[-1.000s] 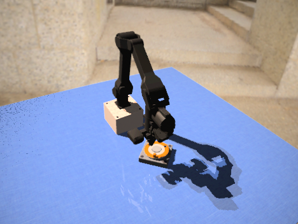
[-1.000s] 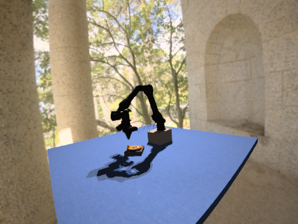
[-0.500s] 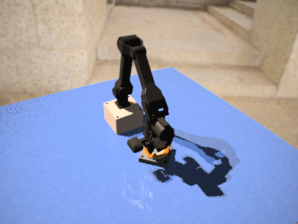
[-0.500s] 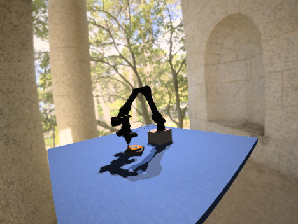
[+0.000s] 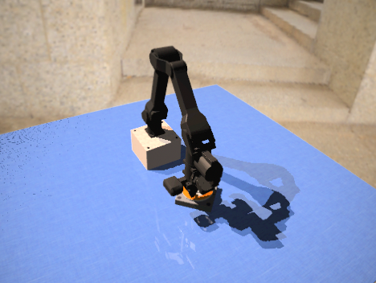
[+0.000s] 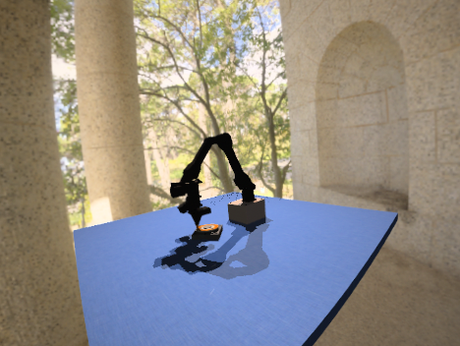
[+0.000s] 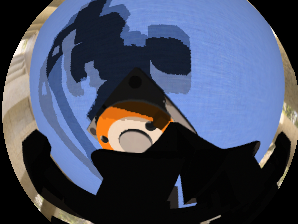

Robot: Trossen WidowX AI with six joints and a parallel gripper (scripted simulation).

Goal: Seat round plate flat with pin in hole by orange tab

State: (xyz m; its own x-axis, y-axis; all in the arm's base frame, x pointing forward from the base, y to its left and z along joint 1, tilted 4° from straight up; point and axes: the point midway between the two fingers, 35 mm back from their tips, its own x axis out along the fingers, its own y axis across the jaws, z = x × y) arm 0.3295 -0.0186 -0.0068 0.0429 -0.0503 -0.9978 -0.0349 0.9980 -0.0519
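The round plate is 10 mm behind my gripper tip and 30 mm to the left of it. The rest, counted from my gripper tip: square base: 30 mm behind, 40 mm to the left, 20 mm below.
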